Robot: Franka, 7 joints.
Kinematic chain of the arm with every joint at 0, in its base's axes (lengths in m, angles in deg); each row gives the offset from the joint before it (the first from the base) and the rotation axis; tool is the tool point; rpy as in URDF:
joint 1: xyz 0 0 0.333 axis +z
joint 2: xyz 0 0 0 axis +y
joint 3: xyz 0 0 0.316 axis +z
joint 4: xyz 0.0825 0 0 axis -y
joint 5: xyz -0.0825 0 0.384 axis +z
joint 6: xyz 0 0 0 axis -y
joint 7: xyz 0.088 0 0 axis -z
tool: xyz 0 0 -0.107 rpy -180 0 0
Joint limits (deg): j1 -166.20..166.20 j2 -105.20..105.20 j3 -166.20..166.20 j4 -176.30..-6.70 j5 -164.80..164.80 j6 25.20..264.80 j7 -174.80..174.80
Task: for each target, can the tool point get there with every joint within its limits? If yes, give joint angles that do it. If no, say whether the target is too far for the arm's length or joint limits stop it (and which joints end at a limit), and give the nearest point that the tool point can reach.
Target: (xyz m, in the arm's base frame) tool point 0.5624 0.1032 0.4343
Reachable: yes | joints -60.47 75.18 82.79 -111.89 -98.18 199.47 -113.67
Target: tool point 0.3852 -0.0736 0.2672
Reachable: yes | joints -72.52 -18.41 70.77 -158.33 47.85 159.41 113.05
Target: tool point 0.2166 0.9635 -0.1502
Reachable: no: too far | nearest point 0.1690 0.7518 -0.0440 | short by 0.242 m
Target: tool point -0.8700 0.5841 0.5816
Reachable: no: too far | nearest point -0.6930 0.4653 0.5310 | short by 0.219 m
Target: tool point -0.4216 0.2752 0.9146
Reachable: yes | joints 83.90 -9.31 56.67 -69.65 -28.68 122.28 -89.09
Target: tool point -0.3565 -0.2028 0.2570
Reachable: yes | joints 62.94 -22.40 127.63 -138.57 -98.94 226.06 -120.62
